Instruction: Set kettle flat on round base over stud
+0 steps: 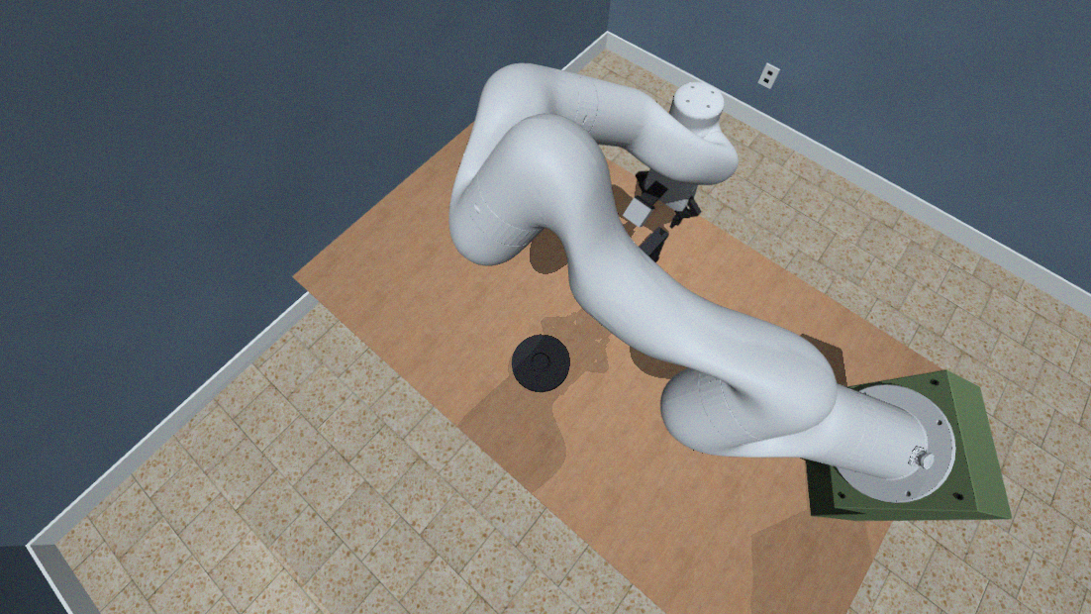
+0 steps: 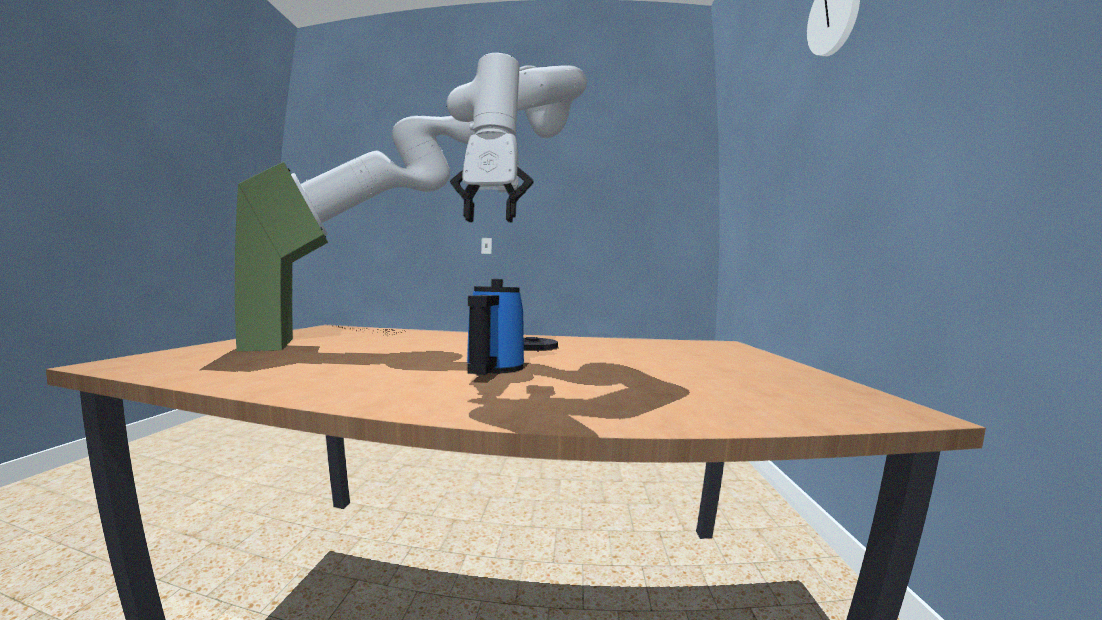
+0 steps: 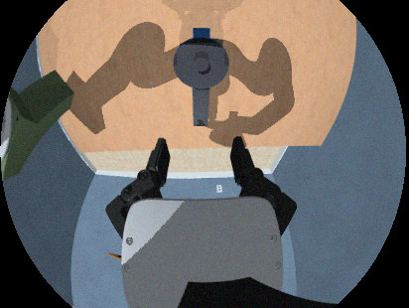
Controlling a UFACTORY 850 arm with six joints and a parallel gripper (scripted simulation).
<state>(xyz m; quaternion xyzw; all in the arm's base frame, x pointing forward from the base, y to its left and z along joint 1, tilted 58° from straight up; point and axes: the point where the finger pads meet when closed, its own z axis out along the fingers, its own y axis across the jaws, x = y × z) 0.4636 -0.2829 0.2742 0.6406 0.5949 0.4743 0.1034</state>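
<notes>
The blue kettle is 1 cm behind my hand, 4 cm to the left of it and 21 cm below it. Round my hand: black round base (5 cm behind, 37 cm to the left, 29 cm below).
</notes>
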